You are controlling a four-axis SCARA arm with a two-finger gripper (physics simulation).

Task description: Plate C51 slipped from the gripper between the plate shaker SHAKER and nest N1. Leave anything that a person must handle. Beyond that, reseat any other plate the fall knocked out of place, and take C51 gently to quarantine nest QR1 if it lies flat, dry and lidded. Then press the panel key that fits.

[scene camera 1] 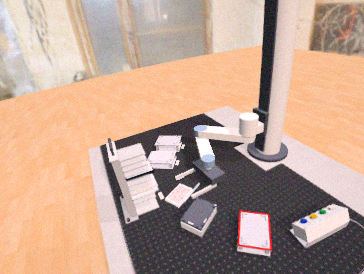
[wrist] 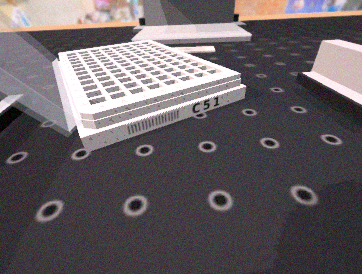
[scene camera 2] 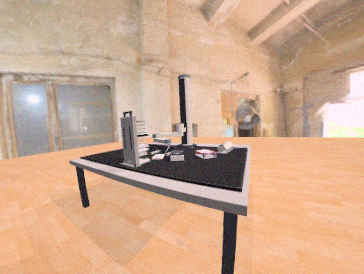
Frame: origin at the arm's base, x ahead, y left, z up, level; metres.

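Seen in the pictures: gripper, fingertip midpoint: (scene camera 1: 183,187) (wrist: 168,71) (scene camera 2: 158,154); arm's base, origin of the base link: (scene camera 1: 267,150) (scene camera 2: 187,146).
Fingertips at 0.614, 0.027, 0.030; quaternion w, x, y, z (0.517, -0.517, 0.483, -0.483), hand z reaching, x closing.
Note:
Offsets run from my fingertips to a thing's top centre, as dx, dy, dz. "*": to the spot under its first point.
Plate C51 @[+0.037, +0.026, -0.003] (scene camera 1: 180,195) (wrist: 155,85) lies flat on the black mat, its label and barcode towards the wrist camera. Its wells look open and dark in the wrist view, pinkish in scene camera 1. A clear panel, seemingly its lid @[+0.011, +0.088, +0.064] (scene camera 1: 196,188) (wrist: 32,75), leans tilted at its left side by one finger. My gripper (scene camera 1: 195,182) is open and empty, its fingers wide apart beside C51. A dark-topped box @[* +0.027, +0.218, +0.037] (scene camera 1: 199,214) (scene camera 2: 177,156), seemingly the shaker, stands nearby. The red-rimmed nest @[-0.127, +0.383, +0.028] (scene camera 1: 255,230) (scene camera 2: 205,154), seemingly QR1, is at the right. The key panel @[-0.366, +0.505, +0.066] (scene camera 1: 322,225) (scene camera 2: 226,147) has coloured keys.
A tall rack (scene camera 1: 122,185) (scene camera 2: 131,142) with several shelves stands left of C51. Two white nests @[* -0.090, -0.395, +0.036] (scene camera 1: 168,142) @[+0.009, -0.282, +0.041] (scene camera 1: 162,159) stand behind; their labels are unreadable. A small white strip @[+0.118, -0.023, -0.016] (scene camera 1: 160,195) (wrist: 200,49) lies between C51 and the rack. The arm's column (scene camera 1: 277,90) (scene camera 2: 185,110) rises at the back.

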